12 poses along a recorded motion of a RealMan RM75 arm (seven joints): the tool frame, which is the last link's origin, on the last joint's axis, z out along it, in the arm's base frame.
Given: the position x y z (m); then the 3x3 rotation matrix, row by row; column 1 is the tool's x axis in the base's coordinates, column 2 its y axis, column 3 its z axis. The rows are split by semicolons.
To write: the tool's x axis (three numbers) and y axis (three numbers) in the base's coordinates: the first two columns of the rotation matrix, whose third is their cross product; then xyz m. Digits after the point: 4 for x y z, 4 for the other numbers.
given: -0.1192 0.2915 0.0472; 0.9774 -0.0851 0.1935; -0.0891 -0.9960 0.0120; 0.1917 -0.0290 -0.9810
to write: 0.9774 -0.0891 0.1917 -0.0851 -0.9960 -0.0290 -0.1192 0.2915 0.0472
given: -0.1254 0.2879 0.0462; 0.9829 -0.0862 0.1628; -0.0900 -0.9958 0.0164; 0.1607 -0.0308 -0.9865
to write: 0.9829 -0.0900 0.1607 -0.0862 -0.9958 -0.0308 -0.1254 0.2879 0.0462
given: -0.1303 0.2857 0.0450; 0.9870 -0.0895 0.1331; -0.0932 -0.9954 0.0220; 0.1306 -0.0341 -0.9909
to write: 0.9870 -0.0932 0.1306 -0.0895 -0.9954 -0.0341 -0.1303 0.2857 0.0450
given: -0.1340 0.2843 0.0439; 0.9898 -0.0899 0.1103; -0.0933 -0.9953 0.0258; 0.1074 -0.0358 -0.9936
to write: 0.9898 -0.0933 0.1074 -0.0899 -0.9953 -0.0358 -0.1340 0.2843 0.0439
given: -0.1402 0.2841 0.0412; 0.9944 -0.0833 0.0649; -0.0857 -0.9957 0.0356; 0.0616 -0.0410 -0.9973
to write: 0.9944 -0.0857 0.0616 -0.0833 -0.9957 -0.0410 -0.1402 0.2841 0.0412
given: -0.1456 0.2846 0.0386; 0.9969 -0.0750 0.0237; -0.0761 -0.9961 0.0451; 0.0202 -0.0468 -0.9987
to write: 0.9969 -0.0761 0.0202 -0.0750 -0.9961 -0.0468 -0.1456 0.2846 0.0386
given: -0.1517 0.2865 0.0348; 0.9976 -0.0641 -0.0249; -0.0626 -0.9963 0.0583; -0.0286 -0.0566 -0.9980
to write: 0.9976 -0.0626 -0.0286 -0.0641 -0.9963 -0.0566 -0.1517 0.2865 0.0348
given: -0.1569 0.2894 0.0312; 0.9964 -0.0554 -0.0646; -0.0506 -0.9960 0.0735; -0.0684 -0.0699 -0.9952
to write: 0.9964 -0.0506 -0.0684 -0.0554 -0.9960 -0.0699 -0.1569 0.2894 0.0312
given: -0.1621 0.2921 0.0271; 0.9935 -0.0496 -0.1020; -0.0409 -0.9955 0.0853; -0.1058 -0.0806 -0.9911
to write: 0.9935 -0.0409 -0.1058 -0.0496 -0.9955 -0.0806 -0.1621 0.2921 0.0271
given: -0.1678 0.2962 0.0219; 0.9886 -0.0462 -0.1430; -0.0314 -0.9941 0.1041; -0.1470 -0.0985 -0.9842
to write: 0.9886 -0.0314 -0.1470 -0.0462 -0.9941 -0.0985 -0.1678 0.2962 0.0219
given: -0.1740 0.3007 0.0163; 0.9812 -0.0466 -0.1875; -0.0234 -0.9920 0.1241; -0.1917 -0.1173 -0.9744
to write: 0.9812 -0.0234 -0.1917 -0.0466 -0.9920 -0.1173 -0.1740 0.3007 0.0163
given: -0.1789 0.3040 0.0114; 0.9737 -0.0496 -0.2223; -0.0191 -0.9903 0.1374; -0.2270 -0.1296 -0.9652
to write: 0.9737 -0.0191 -0.2270 -0.0496 -0.9903 -0.1296 -0.1789 0.3040 0.0114
